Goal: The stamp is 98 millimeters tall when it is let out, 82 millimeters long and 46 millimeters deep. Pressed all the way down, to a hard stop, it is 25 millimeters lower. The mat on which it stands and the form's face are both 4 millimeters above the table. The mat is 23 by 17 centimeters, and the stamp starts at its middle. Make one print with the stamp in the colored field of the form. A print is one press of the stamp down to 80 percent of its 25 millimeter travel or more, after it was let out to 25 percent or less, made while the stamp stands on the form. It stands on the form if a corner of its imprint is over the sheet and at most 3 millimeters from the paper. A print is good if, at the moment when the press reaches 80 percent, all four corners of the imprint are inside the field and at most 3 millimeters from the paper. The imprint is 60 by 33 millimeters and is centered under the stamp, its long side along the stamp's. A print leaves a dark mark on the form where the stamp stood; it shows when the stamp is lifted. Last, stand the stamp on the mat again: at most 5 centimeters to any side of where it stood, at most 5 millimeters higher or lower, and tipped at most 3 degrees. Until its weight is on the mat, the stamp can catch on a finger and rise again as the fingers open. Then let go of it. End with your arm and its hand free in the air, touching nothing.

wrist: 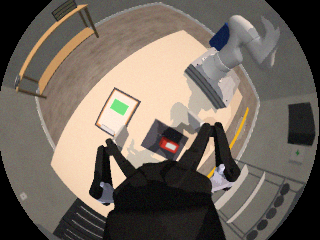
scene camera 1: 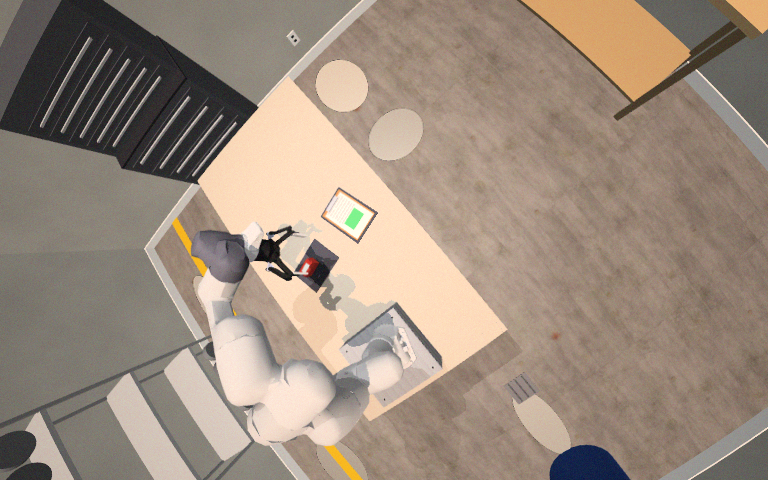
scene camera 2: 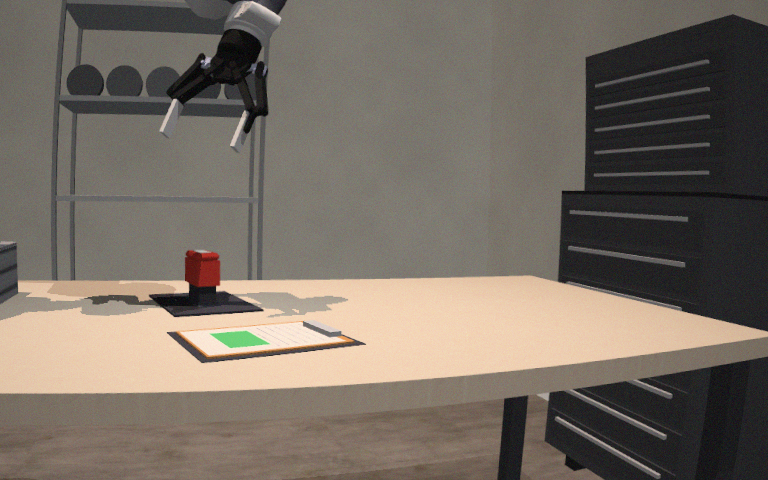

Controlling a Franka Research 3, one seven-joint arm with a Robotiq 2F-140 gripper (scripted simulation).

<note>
The pictures show: the gripper, a red stamp, a form and a mat.
The gripper also shows in the wrist view.
</note>
